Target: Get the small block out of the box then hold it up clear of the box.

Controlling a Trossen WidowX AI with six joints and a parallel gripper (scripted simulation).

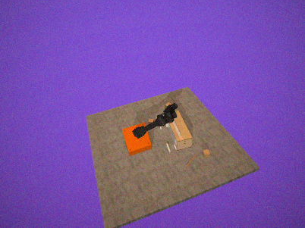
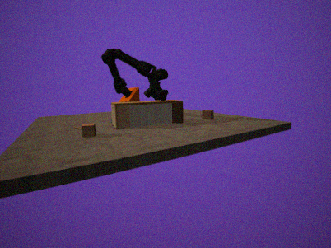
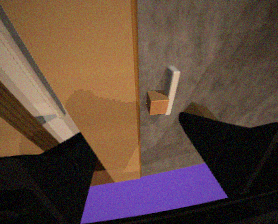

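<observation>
My gripper tip is 80 mm above the tan block, 50 mm to the right of it and 20 mm past it. Also, from my gripper tip: tan box 130 mm to the right, 30 mm below, 10 mm ahead; then thin brown stick 470 mm to the right, 90 mm below, 30 mm behind.
</observation>
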